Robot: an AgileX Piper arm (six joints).
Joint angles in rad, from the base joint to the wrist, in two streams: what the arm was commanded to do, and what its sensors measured. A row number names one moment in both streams.
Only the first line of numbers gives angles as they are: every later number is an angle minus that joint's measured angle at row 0.
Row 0, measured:
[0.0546 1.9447 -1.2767 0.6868 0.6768 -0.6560]
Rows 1 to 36, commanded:
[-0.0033 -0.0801 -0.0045 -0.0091 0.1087 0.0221]
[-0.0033 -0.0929 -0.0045 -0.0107 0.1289 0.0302]
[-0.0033 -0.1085 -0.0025 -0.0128 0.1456 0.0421]
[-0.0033 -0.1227 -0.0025 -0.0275 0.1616 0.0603]
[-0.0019 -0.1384 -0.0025 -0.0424 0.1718 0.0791]
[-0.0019 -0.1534 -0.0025 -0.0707 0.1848 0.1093]
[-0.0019 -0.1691 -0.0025 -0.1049 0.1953 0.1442]
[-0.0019 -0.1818 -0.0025 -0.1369 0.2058 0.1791]
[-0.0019 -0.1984 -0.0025 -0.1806 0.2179 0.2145]
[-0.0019 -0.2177 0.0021 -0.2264 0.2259 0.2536]
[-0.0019 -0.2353 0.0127 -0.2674 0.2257 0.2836]
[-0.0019 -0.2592 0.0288 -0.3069 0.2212 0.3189]
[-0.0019 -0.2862 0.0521 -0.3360 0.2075 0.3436]
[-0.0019 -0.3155 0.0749 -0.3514 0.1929 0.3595]
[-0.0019 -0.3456 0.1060 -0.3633 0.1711 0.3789]
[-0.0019 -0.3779 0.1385 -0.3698 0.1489 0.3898]
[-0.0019 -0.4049 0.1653 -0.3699 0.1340 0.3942]
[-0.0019 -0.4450 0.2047 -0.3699 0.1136 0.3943]
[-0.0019 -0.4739 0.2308 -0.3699 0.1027 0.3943]
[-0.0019 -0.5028 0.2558 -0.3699 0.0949 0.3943]
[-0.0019 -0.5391 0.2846 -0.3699 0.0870 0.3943]
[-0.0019 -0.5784 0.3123 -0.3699 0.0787 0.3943]
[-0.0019 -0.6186 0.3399 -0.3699 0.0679 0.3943]
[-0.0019 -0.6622 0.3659 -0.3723 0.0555 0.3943]
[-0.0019 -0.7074 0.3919 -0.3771 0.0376 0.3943]
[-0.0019 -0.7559 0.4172 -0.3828 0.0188 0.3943]
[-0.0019 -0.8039 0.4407 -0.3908 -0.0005 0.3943]
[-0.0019 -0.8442 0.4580 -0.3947 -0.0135 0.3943]
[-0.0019 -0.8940 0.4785 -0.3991 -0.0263 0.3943]
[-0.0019 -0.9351 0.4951 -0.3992 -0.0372 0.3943]
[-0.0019 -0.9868 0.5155 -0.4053 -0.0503 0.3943]
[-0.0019 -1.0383 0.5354 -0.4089 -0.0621 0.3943]
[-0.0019 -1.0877 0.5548 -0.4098 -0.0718 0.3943]
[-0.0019 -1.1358 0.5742 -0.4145 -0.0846 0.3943]
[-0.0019 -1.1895 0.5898 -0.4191 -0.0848 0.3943]
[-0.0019 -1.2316 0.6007 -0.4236 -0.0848 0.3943]
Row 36, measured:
[0.0000 -1.0655 0.5442 -0.3979 -0.0538 0.3927]
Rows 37 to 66, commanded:
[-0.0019 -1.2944 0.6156 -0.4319 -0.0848 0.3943]
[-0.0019 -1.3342 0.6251 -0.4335 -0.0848 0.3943]
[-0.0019 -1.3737 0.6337 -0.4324 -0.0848 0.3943]
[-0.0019 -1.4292 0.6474 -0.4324 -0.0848 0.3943]
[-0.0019 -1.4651 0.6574 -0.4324 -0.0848 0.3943]
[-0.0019 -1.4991 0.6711 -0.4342 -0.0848 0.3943]
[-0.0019 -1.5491 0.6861 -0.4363 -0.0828 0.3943]
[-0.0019 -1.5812 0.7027 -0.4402 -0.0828 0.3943]
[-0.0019 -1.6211 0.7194 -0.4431 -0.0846 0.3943]
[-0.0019 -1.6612 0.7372 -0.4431 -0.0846 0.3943]
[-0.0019 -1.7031 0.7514 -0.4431 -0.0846 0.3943]
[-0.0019 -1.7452 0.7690 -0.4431 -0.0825 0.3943]
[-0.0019 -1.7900 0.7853 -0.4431 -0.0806 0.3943]
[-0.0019 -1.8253 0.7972 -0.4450 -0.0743 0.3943]
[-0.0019 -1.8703 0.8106 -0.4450 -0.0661 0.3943]
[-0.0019 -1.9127 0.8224 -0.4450 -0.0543 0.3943]
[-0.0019 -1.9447 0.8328 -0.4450 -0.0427 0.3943]
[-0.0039 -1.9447 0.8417 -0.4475 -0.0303 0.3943]
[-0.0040 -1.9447 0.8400 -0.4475 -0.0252 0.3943]
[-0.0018 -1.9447 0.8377 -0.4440 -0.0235 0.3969]
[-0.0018 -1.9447 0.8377 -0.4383 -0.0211 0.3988]
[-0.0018 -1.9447 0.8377 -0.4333 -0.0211 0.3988]
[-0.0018 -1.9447 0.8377 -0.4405 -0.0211 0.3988]
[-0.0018 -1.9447 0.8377 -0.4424 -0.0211 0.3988]
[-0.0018 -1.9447 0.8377 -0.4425 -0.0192 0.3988]
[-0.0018 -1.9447 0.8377 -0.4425 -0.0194 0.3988]
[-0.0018 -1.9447 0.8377 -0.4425 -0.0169 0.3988]
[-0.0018 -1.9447 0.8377 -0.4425 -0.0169 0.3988]
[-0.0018 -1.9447 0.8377 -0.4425 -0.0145 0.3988]
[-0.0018 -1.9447 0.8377 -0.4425 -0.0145 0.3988]
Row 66, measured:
[0.0000 -1.9385 0.8324 -0.4412 -0.0138 0.3970]
